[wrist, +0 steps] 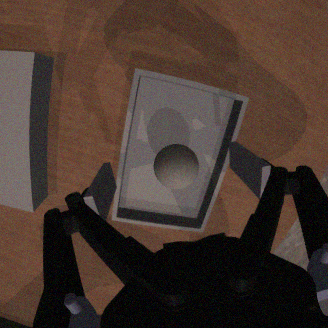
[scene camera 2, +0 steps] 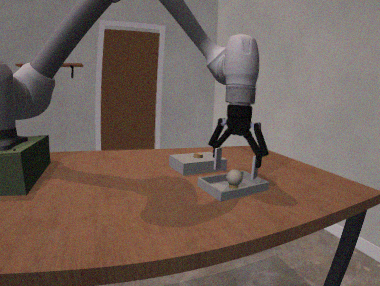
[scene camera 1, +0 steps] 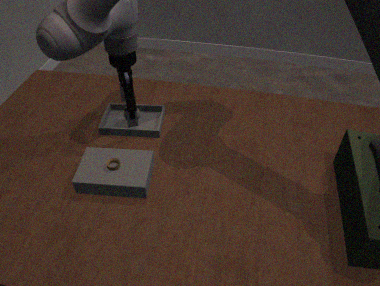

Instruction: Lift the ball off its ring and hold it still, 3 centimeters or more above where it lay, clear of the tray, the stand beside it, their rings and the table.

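Note:
A pale ball sits on a small tan ring inside the grey tray. In scene camera 1 the ball is hard to make out at the finger. My gripper is open and empty, pointing down over the tray. In the wrist view the ball appears between the two spread fingers, and the fingertips flank the tray's long sides. In scene camera 2 the fingertips look close above the tray, either side of the ball; their exact height cannot be told.
A grey stand is beside the tray, with an empty tan ring on top. A green box is under the arm's base. The wooden table bears everything.

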